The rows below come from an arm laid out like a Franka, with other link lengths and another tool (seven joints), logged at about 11 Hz.
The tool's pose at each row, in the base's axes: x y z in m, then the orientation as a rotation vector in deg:
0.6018, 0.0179, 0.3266, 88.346, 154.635, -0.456
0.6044, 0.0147, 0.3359, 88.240, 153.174, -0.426
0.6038, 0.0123, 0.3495, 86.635, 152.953, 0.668
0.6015, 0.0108, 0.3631, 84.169, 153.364, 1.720
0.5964, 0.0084, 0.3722, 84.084, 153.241, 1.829
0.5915, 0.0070, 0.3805, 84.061, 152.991, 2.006
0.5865, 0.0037, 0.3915, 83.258, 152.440, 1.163
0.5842, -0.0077, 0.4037, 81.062, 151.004, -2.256
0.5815, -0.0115, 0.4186, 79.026, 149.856, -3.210
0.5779, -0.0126, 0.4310, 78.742, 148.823, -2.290
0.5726, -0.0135, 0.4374, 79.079, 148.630, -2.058
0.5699, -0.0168, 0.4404, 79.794, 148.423, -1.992
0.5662, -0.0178, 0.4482, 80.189, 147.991, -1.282
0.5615, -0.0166, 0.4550, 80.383, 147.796, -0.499
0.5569, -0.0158, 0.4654, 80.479, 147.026, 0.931
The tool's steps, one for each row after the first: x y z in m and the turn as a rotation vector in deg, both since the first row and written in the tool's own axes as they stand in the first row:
-0.0044, 0.0007, -0.0092, -0.663, -1.140, 0.414
-0.0066, -0.0008, -0.0227, -1.784, -1.640, -0.406
-0.0071, -0.0034, -0.0363, -2.822, -2.013, -1.929
-0.0069, -0.0089, -0.0455, -2.958, -2.105, -1.937
-0.0059, -0.0138, -0.0539, -3.172, -2.246, -1.869
-0.0065, -0.0196, -0.0650, -3.135, -3.278, -2.164
-0.0155, -0.0272, -0.0770, -2.315, -6.395, -3.020
-0.0179, -0.0313, -0.0919, -2.726, -8.416, -3.866
-0.0174, -0.0348, -0.1043, -3.781, -9.034, -3.695
-0.0157, -0.0398, -0.1108, -3.921, -8.971, -3.429
-0.0173, -0.0437, -0.1138, -3.876, -8.817, -2.935
-0.0165, -0.0473, -0.1217, -4.386, -8.754, -2.552
-0.0133, -0.0507, -0.1287, -4.885, -8.563, -2.364
-0.0106, -0.0541, -0.1392, -6.035, -8.628, -2.038

